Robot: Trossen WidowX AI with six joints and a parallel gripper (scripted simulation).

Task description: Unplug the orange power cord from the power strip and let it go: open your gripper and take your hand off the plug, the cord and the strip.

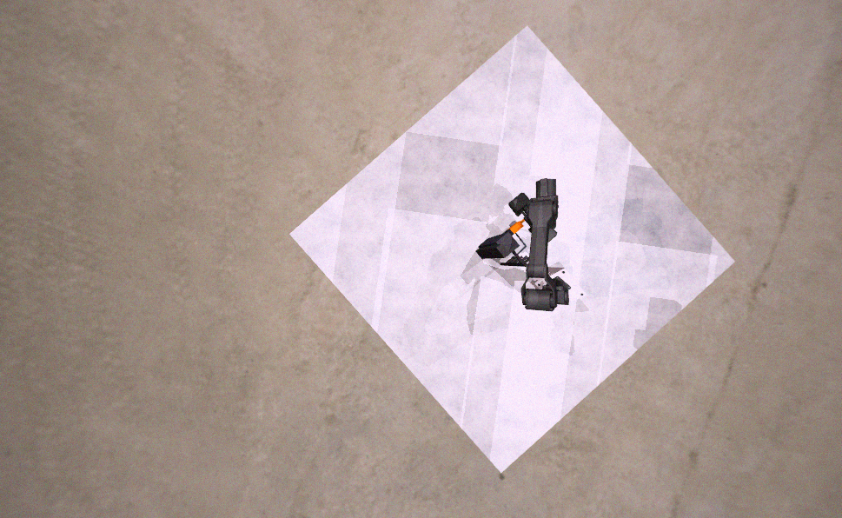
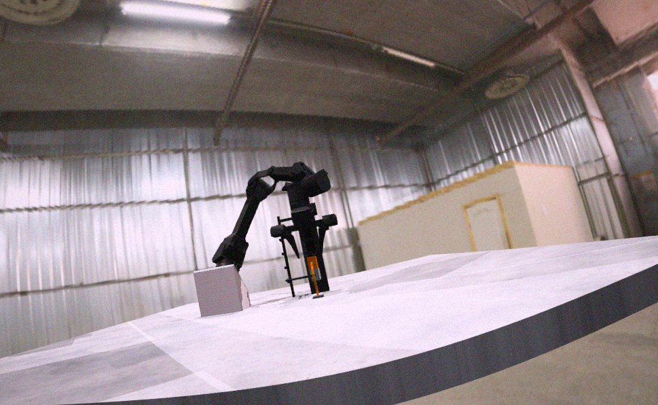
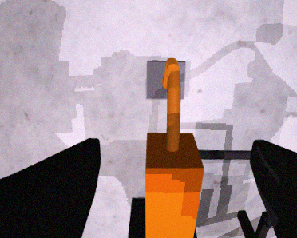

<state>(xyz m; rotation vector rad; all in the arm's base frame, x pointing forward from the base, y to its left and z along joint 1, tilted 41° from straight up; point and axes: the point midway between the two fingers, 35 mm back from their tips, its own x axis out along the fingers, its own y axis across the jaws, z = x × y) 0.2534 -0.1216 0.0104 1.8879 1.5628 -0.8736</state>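
Now: the plug 50 mm to the left of my gripper tip and 10 mm below it.
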